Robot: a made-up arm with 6 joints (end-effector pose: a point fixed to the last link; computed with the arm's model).
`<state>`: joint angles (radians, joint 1 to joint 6).
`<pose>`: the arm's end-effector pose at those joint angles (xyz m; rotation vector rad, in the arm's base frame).
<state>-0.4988 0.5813 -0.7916 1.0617 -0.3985 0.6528</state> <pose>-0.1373 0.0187 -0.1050 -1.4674 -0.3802 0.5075</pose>
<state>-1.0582 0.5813 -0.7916 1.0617 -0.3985 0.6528</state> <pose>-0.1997 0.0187 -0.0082 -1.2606 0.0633 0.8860</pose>
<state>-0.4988 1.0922 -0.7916 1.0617 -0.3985 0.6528</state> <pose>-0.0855 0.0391 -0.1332 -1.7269 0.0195 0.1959</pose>
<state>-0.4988 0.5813 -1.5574 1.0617 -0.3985 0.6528</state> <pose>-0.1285 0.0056 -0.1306 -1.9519 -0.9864 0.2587</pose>
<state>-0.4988 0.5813 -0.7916 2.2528 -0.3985 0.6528</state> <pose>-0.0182 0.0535 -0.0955 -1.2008 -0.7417 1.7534</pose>
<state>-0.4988 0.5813 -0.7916 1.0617 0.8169 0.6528</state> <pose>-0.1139 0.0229 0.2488 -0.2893 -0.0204 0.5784</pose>
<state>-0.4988 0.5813 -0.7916 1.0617 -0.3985 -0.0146</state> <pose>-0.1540 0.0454 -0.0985 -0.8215 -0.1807 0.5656</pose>
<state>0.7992 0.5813 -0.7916 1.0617 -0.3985 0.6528</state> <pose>0.1142 0.0187 -0.1225 -1.6345 -1.3762 -0.5345</pose>
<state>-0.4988 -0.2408 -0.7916 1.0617 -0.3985 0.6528</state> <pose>-0.1842 -0.0642 -0.0795 -0.9190 -0.9650 0.9425</pose>
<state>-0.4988 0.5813 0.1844 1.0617 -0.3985 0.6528</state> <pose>-0.1206 0.0197 -0.0712 -0.7462 0.3196 0.7021</pose>
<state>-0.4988 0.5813 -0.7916 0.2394 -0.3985 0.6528</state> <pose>-0.1993 0.0712 -0.1405 -1.4204 -0.0985 -0.3462</pose>
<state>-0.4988 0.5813 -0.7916 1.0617 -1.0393 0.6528</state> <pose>-0.0603 -0.1142 -0.2260 -2.0830 -0.5761 0.4005</pose>
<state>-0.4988 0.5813 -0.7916 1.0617 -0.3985 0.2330</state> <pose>-0.1483 0.0359 -0.1034 -1.0615 -0.2542 0.5498</pose>
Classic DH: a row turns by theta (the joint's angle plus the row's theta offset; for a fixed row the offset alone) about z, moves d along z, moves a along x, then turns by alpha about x. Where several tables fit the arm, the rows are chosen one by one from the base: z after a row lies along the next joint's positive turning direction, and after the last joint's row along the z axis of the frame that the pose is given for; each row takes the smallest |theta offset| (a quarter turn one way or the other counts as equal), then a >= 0, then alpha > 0; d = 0 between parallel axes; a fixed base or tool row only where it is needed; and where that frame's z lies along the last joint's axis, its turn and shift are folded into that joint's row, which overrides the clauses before.
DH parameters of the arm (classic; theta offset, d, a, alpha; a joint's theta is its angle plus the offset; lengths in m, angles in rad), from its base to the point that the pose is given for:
base (fixed): 0 0.052 0 1.5708
joint 1: 0 0.084 0.023 1.5708
joint 2: 0 0.183 -0.079 1.5708
joint 3: 0 0.158 -0.055 1.5708
joint 4: -1.5708 0.053 0.375 -1.5708
joint 5: 0.4116 0 -0.2924 3.1416
joint 6: 0.4116 0.088 -0.048 -1.5708
tool (fixed): 1.5708 -0.01 0 0

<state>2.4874 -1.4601 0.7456 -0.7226 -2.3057 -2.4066</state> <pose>0.0000 -0.6188 0.1545 -0.9828 -1.9152 -0.3919</pose>
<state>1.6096 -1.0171 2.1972 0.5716 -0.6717 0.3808</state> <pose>0.0743 -0.1313 -0.0047 -1.7675 0.6644 0.6140</pose>
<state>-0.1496 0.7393 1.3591 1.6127 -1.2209 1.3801</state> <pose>-0.1385 0.1191 -0.3155 -1.0846 -0.4260 0.7806</pose>
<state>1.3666 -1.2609 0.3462 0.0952 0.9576 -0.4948</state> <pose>-0.1840 -0.1823 0.2421 0.2314 -0.0007 1.1946</pose>
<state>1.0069 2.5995 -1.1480 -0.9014 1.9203 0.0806</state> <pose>0.7296 0.3375 0.1414 0.6011 2.4333 1.0116</pose>
